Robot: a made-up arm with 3 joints.
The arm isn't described. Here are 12 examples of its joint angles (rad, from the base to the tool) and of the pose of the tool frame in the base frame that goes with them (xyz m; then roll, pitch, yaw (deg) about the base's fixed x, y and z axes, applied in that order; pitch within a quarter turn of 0, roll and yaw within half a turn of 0).
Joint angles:
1: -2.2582 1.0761 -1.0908
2: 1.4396 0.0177 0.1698
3: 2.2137 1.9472 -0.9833
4: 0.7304 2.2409 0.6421
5: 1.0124 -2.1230 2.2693
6: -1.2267 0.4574 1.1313
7: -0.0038 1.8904 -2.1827
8: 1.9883 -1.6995 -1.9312
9: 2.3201 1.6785 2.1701
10: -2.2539 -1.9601 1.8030
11: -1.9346 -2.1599 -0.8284
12: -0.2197 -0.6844 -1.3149
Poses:
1: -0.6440 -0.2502 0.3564 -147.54 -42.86 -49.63
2: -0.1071 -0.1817 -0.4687 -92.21 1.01 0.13
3: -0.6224 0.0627 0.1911 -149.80 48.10 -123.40
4: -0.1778 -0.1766 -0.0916 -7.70 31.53 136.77
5: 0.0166 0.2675 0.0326 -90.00 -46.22 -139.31
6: -0.1318 0.1841 0.1804 3.41 -24.57 9.43
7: -0.5498 -0.0893 0.3696 124.99 -0.21 108.31
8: 0.5548 0.1924 -0.1549 -85.49 -65.03 107.70
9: -0.0720 0.0845 -0.1348 49.07 46.71 -99.02
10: -0.0184 -0.1687 0.1443 101.70 45.86 123.02
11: 0.4960 0.1336 -0.0759 -76.96 50.99 151.97
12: 0.3271 0.6456 0.2673 85.15 7.92 -38.53
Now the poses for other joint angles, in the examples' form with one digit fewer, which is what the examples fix.
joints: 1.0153 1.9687 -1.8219
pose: -0.598 0.113 0.303 136.4 51.6 128.6
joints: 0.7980 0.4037 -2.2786
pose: -0.302 0.657 -0.138 87.2 16.3 16.6
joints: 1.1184 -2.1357 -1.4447
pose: 0.535 0.026 0.255 130.5 -49.4 -145.4
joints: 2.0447 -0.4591 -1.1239
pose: 0.193 -0.330 -0.614 -55.4 -23.2 12.7
